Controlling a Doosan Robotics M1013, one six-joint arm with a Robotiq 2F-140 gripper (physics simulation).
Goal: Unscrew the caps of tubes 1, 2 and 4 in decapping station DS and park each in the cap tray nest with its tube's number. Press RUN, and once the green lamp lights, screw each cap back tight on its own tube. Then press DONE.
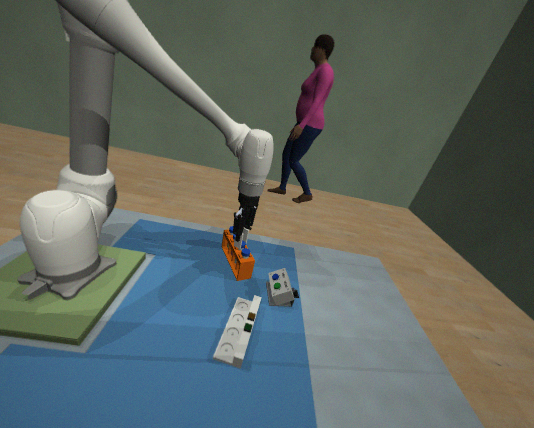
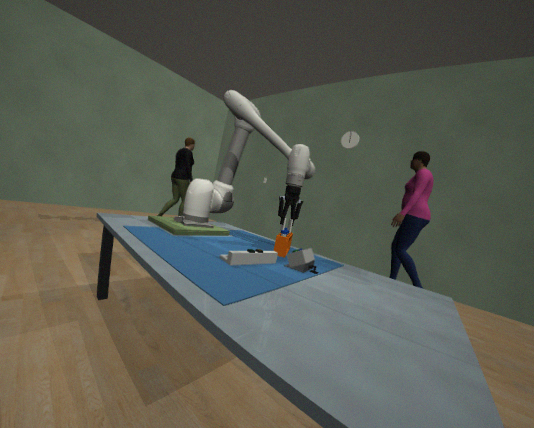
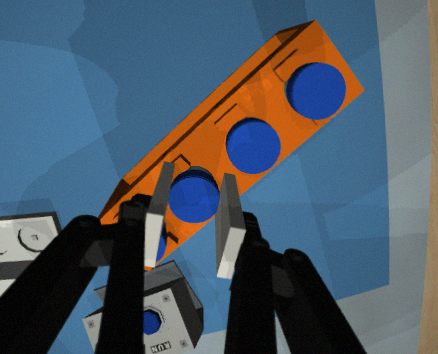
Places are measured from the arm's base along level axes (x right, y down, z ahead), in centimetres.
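Pixels of known places: gripper, between the fingertips: (image 1: 240, 244) (image 3: 195, 187); arm's base, origin of its link: (image 1: 72, 271) (image 2: 194, 223).
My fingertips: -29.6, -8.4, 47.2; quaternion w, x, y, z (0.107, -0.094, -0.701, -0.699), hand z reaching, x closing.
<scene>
Ahead of a thing's pixels: the offset from my fingertips to its top centre, as dx, dy, dz. "spot": to the spot under its first point.
The orange decapping station @(-1.9, +0.7, -1.2) (image 1: 240, 263) (image 2: 282, 244) (image 3: 256, 102) stands on the blue mat with four blue caps on its tubes. My gripper (image 1: 241, 239) (image 2: 287, 227) (image 3: 195, 187) reaches down onto it and is shut on one blue cap @(+0.1, -1.2, +0.4) (image 3: 194, 198), the second from the end nearest the button box. Two caps @(-3.9, -1.1, -2.8) (image 3: 253, 145) @(-8.0, -1.1, -6.1) (image 3: 316, 90) sit free farther along; the fourth @(+4.2, -1.1, +3.7) (image 3: 161, 246) is mostly hidden behind my left finger. The white cap tray @(+27.6, +5.6, +10.7) (image 1: 240, 360) (image 2: 250, 257) lies in front with its nests bare. The grey button box @(+8.1, +2.6, +20.2) (image 1: 281, 297) (image 2: 301, 257) (image 3: 177, 302) shows its blue RUN button @(+6.7, +3.5, +17.4) (image 3: 151, 321).
A woman in pink (image 1: 309, 110) (image 2: 414, 212) walks on the floor behind the table. A man in black (image 2: 180, 174) walks past the far end. The arm's base sits on a green plate (image 1: 91, 297). The tray's edge carries two small dark squares @(spot: +27.1, +6.5, +13.3) (image 1: 249, 321).
</scene>
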